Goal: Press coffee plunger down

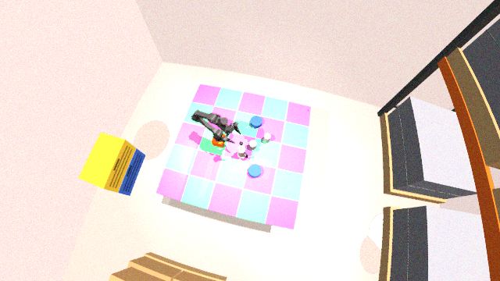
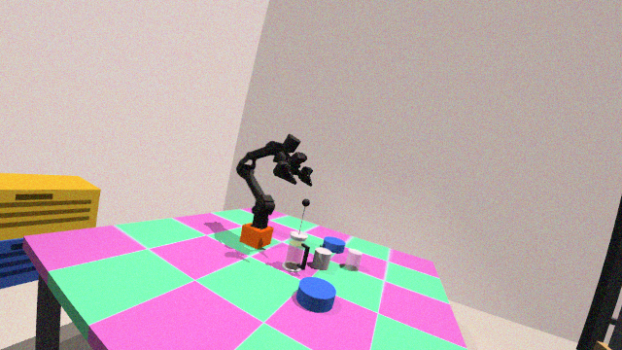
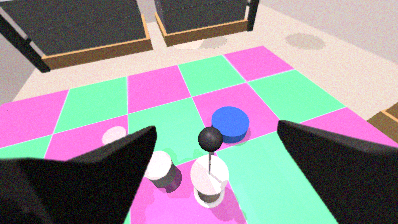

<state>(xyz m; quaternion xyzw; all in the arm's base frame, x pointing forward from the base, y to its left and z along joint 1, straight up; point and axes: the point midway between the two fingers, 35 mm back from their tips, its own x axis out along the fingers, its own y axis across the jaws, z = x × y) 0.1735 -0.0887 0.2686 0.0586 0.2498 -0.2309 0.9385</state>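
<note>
My gripper tip is now 20 cm above the coffee press, 4 cm short of it and 2 cm to the left of it.
</note>
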